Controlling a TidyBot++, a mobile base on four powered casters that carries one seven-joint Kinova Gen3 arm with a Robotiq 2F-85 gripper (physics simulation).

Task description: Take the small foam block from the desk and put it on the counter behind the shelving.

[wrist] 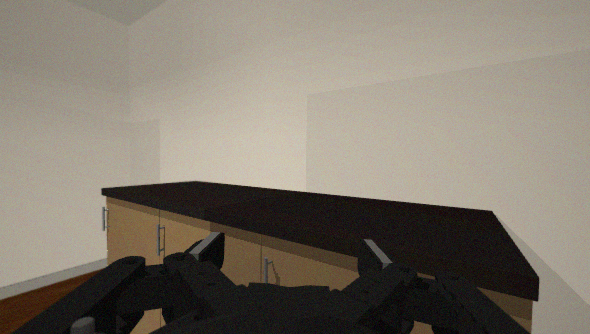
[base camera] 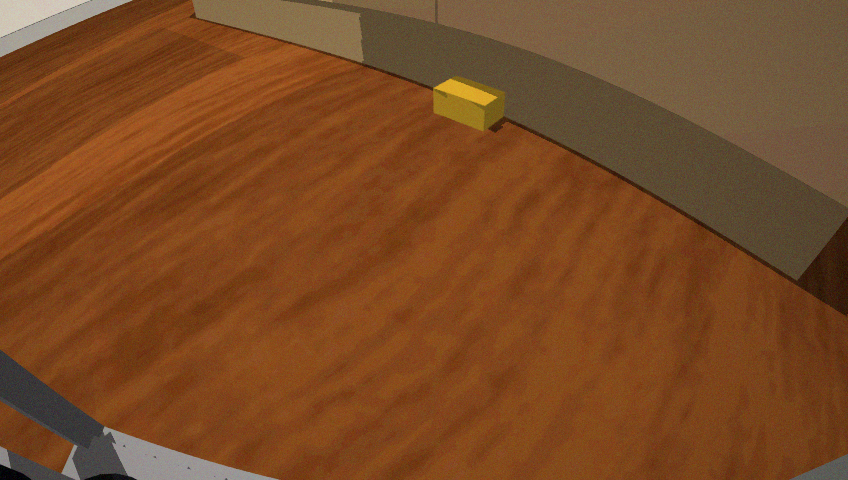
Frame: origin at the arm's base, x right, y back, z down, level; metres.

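Where they show: gripper, fingertip midpoint: [wrist: 291, 250].
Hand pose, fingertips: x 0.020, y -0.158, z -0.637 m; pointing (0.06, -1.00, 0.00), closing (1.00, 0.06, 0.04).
Note:
Things, the pixels of their centre, and the offset from my fingertips. "spot": a spot on its surface instead. Level surfaces: height alone.
- small yellow foam block, body centre: [base camera: 469, 102] dx -0.017, dy -0.568, dz +1.011 m
- counter, its level: dz +0.123 m
- cabinet's recessed base, surface spot: [base camera: 595, 113] spot: dx +0.156, dy -0.480, dz +0.959 m
- wooden floor, its level: dz +1.033 m
A small yellow foam block [base camera: 467, 104] lies on the wooden floor in the base camera view, right by the dark base of the cabinets. The counter [wrist: 320, 215] has a dark top and light wood doors, and crosses the middle of the wrist view. My gripper [wrist: 291, 250] is open, with its fingers wide apart and no object between them. In the wrist view it shows in front of the counter's front side. The block does not show in the wrist view. The desk and the shelving do not show in either view.
The cabinet's recessed base [base camera: 595, 113] runs from upper left to lower right along the wooden floor [base camera: 357, 267]. Metal door handles [wrist: 159, 240] stick out from the counter's front. A pale wall [wrist: 425, 140] stands behind the counter, with another wall [wrist: 60, 150] at the left.

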